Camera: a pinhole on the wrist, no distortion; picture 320 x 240 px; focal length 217.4 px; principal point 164.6 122.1 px. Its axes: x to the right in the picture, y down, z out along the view. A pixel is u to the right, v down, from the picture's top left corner.
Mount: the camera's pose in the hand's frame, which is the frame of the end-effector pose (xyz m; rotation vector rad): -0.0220 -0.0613 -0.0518 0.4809 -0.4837 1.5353
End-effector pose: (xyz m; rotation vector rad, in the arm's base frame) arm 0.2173 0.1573 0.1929 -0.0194 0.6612 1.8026
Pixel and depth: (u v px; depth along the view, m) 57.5 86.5 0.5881
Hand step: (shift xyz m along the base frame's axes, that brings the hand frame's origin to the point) 0.6170 0.3045 -0.0765
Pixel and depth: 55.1 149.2 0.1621
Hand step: 0.2208 0.0203 -0.0525
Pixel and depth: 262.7 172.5 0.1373
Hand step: 0.1285 0.0113 0.0606
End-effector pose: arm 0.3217 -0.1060 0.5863 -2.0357 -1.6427 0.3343
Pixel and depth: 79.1 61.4 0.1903
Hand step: -0.2159 0.0799 0.0729
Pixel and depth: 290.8 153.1 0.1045
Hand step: -0.1030 -0.0101 -0.0246
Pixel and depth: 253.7 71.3 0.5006
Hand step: -0.3598 0.2236 -0.2978
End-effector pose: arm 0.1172 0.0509 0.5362 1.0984 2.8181 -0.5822
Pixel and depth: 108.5 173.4 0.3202
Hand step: -0.1509 -0.3323 -0.0299
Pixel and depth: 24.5 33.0 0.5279
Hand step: -0.5898 -0.3699 -0.0031
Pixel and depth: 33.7 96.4 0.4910
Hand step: -0.4344 -0.4327 0.0147
